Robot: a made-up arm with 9 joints. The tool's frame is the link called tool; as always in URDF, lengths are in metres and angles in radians. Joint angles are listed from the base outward. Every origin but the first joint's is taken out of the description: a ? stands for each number. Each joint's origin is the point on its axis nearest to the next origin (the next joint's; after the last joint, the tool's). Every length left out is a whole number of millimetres.
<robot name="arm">
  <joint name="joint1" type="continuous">
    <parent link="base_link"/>
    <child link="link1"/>
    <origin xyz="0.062 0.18 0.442"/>
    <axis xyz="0 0 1"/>
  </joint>
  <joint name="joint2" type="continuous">
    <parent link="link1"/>
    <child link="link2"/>
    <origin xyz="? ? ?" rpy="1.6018 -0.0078 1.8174"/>
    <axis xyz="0 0 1"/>
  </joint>
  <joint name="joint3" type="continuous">
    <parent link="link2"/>
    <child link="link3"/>
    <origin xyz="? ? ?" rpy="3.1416 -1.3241 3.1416"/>
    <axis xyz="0 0 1"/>
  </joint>
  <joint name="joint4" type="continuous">
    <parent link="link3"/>
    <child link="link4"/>
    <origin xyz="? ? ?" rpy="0.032 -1.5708 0"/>
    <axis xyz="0 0 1"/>
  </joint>
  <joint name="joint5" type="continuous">
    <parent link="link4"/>
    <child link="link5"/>
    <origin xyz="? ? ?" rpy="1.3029 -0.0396 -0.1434"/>
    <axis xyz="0 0 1"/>
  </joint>
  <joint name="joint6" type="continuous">
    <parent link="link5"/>
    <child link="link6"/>
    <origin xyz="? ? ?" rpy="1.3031 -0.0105 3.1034"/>
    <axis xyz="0 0 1"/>
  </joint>
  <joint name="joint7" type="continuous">
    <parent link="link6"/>
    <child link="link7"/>
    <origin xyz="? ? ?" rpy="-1.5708 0 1.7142"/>
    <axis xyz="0 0 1"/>
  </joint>
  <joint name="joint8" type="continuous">
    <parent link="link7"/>
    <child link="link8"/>
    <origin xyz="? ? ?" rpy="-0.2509 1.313 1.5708"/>
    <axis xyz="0 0 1"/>
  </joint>
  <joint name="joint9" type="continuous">
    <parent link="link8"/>
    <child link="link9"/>
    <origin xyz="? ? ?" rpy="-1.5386 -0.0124 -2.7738"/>
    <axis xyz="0 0 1"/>
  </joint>
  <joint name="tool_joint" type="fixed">
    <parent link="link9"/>
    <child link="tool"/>
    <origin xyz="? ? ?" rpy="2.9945 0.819 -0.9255"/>
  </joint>
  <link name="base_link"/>
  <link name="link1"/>
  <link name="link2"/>
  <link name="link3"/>
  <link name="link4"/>
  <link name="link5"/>
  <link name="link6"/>
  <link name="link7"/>
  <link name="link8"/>
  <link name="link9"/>
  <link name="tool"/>
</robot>
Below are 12 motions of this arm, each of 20 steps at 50 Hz.
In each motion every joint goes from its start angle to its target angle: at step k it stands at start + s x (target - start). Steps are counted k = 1, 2, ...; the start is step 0. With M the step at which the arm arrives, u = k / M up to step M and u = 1 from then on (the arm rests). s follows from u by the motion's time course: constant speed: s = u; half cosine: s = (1 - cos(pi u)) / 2; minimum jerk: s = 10 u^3 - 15 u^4 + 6 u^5.
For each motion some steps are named. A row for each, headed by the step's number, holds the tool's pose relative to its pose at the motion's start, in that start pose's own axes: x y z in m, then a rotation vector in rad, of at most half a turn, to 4 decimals.
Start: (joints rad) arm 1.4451 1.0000 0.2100 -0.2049 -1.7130 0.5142 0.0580 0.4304 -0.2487
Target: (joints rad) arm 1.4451 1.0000 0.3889 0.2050 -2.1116 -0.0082 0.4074 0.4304 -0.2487
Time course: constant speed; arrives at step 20
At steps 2, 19, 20:
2: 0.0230 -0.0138 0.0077 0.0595 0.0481 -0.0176
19: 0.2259 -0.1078 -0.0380 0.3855 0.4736 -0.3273
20: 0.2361 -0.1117 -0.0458 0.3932 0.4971 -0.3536

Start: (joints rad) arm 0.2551 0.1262 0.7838 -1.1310 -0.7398 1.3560 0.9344 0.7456 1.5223
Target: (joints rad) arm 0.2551 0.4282 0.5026 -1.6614 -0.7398 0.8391 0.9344 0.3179 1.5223
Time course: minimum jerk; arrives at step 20
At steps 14, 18, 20:
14: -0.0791 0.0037 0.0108 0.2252 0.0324 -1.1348
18: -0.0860 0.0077 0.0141 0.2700 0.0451 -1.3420
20: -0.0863 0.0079 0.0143 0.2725 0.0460 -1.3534

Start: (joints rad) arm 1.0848 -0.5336 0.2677 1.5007 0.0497 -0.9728 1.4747 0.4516 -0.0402
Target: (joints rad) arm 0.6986 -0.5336 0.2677 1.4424 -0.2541 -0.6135 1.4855 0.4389 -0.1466
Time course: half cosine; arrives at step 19
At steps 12, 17, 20:
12: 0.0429 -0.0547 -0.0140 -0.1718 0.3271 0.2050
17: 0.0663 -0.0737 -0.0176 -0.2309 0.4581 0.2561
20: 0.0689 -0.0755 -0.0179 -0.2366 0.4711 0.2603

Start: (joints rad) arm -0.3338 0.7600 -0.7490 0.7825 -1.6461 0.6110 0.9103 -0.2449 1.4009
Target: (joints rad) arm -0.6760 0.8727 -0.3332 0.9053 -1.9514 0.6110 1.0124 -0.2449 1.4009
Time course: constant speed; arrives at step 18
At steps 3, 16, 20:
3: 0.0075 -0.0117 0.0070 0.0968 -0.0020 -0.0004
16: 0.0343 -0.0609 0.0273 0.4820 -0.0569 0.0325
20: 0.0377 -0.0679 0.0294 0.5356 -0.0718 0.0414

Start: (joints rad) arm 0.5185 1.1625 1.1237 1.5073 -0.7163 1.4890 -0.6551 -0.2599 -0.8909
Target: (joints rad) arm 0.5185 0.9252 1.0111 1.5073 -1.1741 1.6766 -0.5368 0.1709 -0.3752
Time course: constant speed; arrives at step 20
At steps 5, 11, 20:
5: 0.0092 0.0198 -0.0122 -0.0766 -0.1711 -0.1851
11: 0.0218 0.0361 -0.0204 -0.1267 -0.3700 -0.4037
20: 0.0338 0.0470 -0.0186 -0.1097 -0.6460 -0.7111

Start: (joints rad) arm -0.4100 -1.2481 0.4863 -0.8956 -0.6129 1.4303 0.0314 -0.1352 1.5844
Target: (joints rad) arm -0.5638 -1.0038 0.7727 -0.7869 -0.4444 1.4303 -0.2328 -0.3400 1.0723
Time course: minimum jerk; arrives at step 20
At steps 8, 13, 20:
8: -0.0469 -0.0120 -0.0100 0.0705 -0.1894 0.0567
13: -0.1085 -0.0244 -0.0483 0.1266 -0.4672 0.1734
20: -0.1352 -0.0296 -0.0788 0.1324 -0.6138 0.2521

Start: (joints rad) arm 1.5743 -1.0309 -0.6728 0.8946 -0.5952 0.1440 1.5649 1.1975 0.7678
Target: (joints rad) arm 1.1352 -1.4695 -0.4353 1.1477 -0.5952 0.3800 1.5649 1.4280 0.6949
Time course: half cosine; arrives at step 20
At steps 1, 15, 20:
1: 0.0002 0.0009 0.0000 -0.0045 0.0002 0.0008
15: 0.0696 0.1252 -0.0720 -0.6661 0.2093 -0.0095
20: 0.0901 0.1403 -0.1011 -0.7810 0.2787 -0.0333

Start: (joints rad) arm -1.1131 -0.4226 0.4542 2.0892 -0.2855 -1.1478 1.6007 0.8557 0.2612
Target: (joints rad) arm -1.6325 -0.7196 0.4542 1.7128 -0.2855 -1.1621 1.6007 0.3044 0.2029
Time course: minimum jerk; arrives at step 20
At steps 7, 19, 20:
7: -0.0430 -0.0037 -0.0254 -0.1188 -0.1096 0.0664
19: -0.1533 -0.0633 -0.1227 -0.5071 -0.4182 0.3351
20: -0.1535 -0.0635 -0.1229 -0.5077 -0.4186 0.3356

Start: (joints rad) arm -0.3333 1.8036 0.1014 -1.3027 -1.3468 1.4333 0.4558 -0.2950 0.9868
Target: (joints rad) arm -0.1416 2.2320 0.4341 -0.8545 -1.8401 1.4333 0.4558 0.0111 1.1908
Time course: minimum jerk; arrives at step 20
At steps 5, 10, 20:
5: 0.0134 -0.0005 0.0046 0.0202 0.0595 -0.0379
10: 0.0649 -0.0123 0.0097 0.1121 0.2816 -0.1503
20: 0.1255 -0.0395 -0.0117 0.2493 0.5444 -0.1971

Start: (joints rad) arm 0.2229 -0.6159 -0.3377 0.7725 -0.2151 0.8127 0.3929 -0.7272 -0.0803
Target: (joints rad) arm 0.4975 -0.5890 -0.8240 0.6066 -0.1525 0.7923 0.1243 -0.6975 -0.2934
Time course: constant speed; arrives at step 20
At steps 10, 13, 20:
10: 0.0470 -0.0578 0.0354 0.2300 0.1008 0.0803
13: 0.0600 -0.0787 0.0434 0.3041 0.1242 0.1119
20: 0.0880 -0.1322 0.0561 0.4826 0.1669 0.2004

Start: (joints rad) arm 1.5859 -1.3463 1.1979 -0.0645 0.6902 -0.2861 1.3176 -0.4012 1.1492
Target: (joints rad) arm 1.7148 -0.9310 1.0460 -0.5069 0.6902 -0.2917 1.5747 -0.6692 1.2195
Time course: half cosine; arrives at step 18
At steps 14, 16, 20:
14: -0.1000 0.1046 -0.1908 -0.2778 -0.6339 -0.4338
16: -0.0997 0.1126 -0.2140 -0.3054 -0.7002 -0.4772
20: -0.0991 0.1152 -0.2221 -0.3150 -0.7234 -0.4923

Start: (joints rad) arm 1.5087 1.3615 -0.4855 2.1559 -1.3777 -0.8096 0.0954 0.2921 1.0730
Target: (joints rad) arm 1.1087 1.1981 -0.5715 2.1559 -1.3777 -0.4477 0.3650 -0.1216 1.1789
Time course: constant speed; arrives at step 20
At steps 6, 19, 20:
6: -0.0130 -0.0484 -0.0370 0.1310 -0.1244 -0.1398
19: -0.0338 -0.1011 -0.1432 0.3693 -0.3703 -0.4883
20: -0.0345 -0.1024 -0.1522 0.3851 -0.3878 -0.5171

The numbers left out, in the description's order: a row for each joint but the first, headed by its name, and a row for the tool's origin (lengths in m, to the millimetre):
joint2: 0.154 0.02 0
joint3: 0.033 -0.023 0
joint4: 0.045 -0.035 0
joint5: -0.008 0.111 0
joint6: 0.194 -0.017 0
joint7: 0.071 -0.039 0
joint8: 0.021 -0.09 0
joint9: 0.125 0.179 0
tool: -0.167 0.042 0

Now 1 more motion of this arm.
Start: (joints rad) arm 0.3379 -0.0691 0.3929 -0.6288 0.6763 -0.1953 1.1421 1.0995 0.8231
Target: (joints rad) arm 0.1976 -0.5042 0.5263 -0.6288 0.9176 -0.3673 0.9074 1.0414 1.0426
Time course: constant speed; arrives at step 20
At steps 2, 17, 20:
2: -0.0072 0.0040 0.0007 -0.0082 -0.0099 0.0062
17: -0.0584 0.0180 0.0103 -0.0578 -0.0734 0.0375
20: -0.0673 0.0179 0.0129 -0.0668 -0.0829 0.0413

